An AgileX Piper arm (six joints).
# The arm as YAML. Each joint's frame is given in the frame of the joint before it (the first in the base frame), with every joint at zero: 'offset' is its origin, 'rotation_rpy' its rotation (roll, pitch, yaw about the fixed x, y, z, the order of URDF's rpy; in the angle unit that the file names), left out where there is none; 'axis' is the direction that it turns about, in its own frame. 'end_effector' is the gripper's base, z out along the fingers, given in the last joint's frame.
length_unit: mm
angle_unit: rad
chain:
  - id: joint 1
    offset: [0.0, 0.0, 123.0]
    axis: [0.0, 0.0, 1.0]
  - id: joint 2
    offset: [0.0, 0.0, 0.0]
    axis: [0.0, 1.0, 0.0]
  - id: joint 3
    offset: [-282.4, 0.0, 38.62]
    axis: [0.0, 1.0, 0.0]
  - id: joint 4
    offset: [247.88, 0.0, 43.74]
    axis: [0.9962, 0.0, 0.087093]
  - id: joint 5
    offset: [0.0, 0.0, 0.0]
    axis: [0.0, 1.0, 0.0]
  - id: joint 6
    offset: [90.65, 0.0, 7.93]
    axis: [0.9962, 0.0, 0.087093]
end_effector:
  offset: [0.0, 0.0, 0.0]
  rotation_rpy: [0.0, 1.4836, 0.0]
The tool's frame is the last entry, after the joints.
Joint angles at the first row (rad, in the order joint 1, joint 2, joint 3, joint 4, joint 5, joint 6):
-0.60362, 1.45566, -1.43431, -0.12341, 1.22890, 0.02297
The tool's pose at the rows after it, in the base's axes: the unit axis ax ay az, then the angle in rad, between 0 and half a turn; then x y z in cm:
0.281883 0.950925 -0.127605 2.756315 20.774 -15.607 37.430
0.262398 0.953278 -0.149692 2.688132 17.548 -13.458 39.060
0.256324 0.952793 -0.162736 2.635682 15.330 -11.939 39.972
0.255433 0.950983 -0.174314 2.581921 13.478 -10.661 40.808
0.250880 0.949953 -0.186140 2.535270 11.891 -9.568 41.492
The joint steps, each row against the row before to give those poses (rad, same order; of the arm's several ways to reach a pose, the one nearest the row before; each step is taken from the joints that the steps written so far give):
0.00000, -0.11359, 0.07111, 0.00000, 0.00486, -0.03578
0.00002, -0.14444, 0.06469, -0.00741, -0.00192, -0.04335
-0.00004, -0.09856, 0.03938, -0.00091, -0.00006, -0.01556
0.00008, -0.08137, 0.02264, -0.00005, -0.00002, -0.00473
-0.00005, -0.06814, 0.01446, 0.00004, 0.00094, -0.01228

